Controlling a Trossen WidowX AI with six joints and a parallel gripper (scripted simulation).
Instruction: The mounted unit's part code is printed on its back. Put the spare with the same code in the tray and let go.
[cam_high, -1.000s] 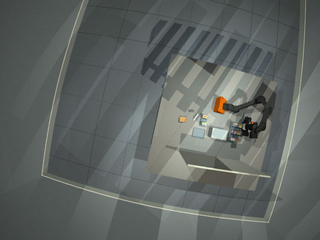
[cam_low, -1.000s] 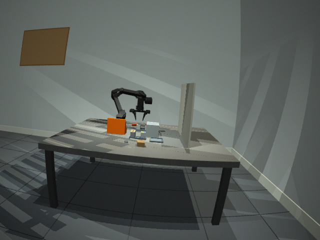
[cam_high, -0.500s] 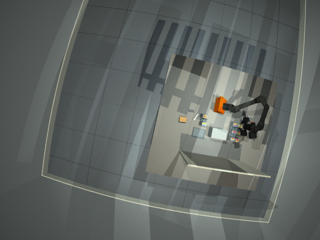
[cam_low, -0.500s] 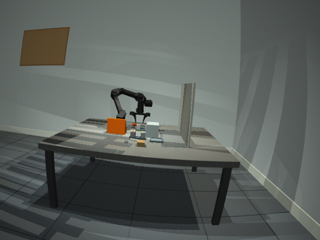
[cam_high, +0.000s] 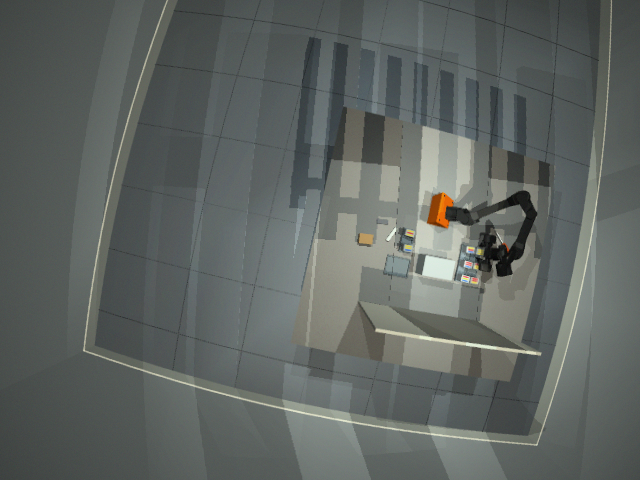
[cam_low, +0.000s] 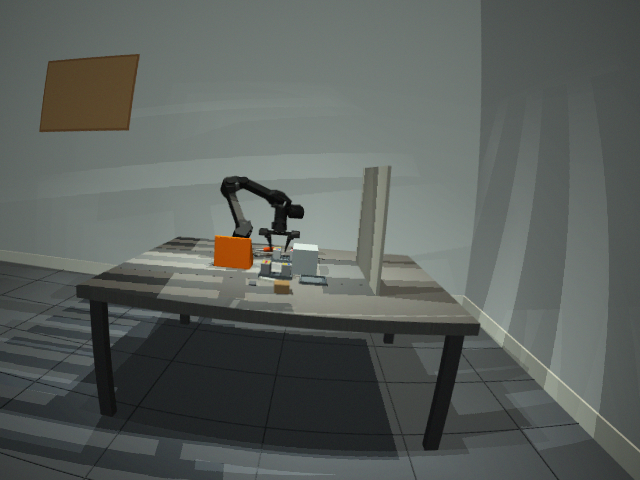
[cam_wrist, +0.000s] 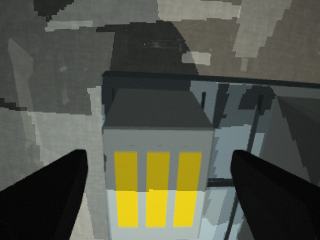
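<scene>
Now: the shallow blue-grey tray 13 cm ahead of my gripper tip, 43 cm to the right of it and 3 cm below it. Round my gripper tip: upright grey panel: 36 cm ahead, 26 cm to the right, 19 cm above; grey block: 11 cm ahead, 23 cm to the right, 2 cm above; tan block: 1 cm ahead, 62 cm to the right, 2 cm below.
</scene>
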